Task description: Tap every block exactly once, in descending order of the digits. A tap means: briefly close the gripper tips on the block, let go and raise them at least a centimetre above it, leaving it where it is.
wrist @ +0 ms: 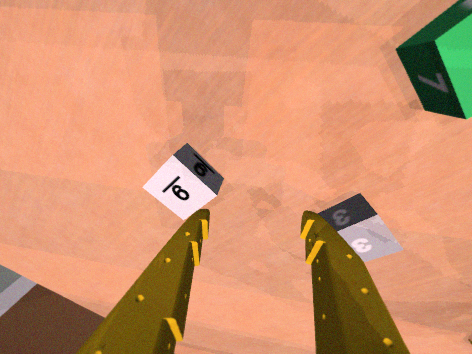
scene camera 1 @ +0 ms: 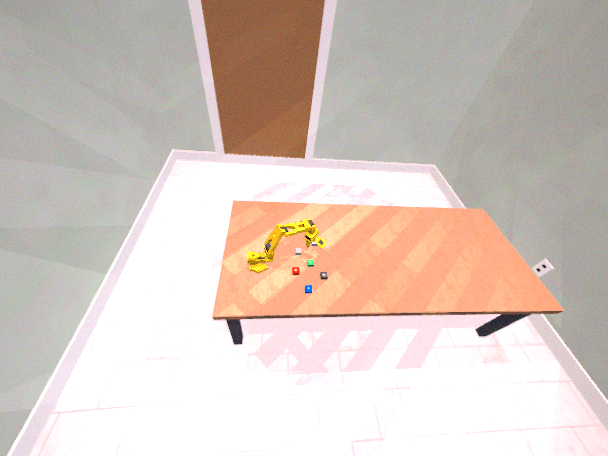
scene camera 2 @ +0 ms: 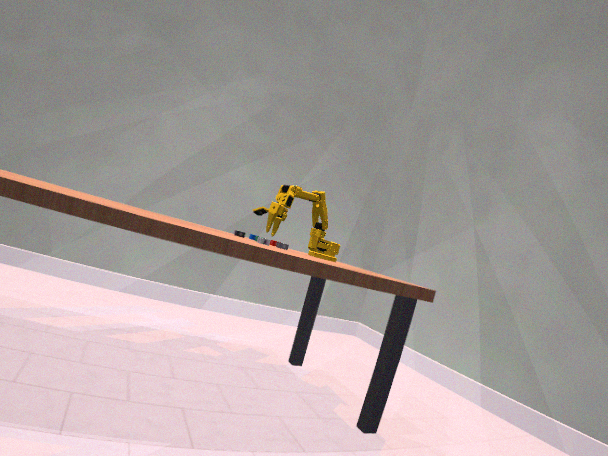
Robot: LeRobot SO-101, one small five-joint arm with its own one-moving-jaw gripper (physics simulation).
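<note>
My gripper (scene camera 1: 308, 245) (scene camera 2: 270, 233) (wrist: 256, 218) is open and empty, its tips above the table. In the wrist view a white block (wrist: 180, 187) with an underlined 6 lies just beyond the left jaw tip. A light grey block (wrist: 371, 240) marked 3 is partly hidden behind the right jaw. A green block (wrist: 457, 65), with what looks like a 7 on its side, is cut off at the upper right. In scene camera 1 the white block (scene camera 1: 314, 244) shows beside the jaws, with the grey block (scene camera 1: 298, 251) and green block (scene camera 1: 310, 262) nearby.
A red block (scene camera 1: 296, 271) (scene camera 2: 273, 243), a black block (scene camera 1: 324, 275) (scene camera 2: 240, 233) and a blue block (scene camera 1: 308, 289) (scene camera 2: 253, 237) lie on the wooden table (scene camera 1: 425, 260) (scene camera 2: 125, 215). The arm's base stands near the table's left end in scene camera 1.
</note>
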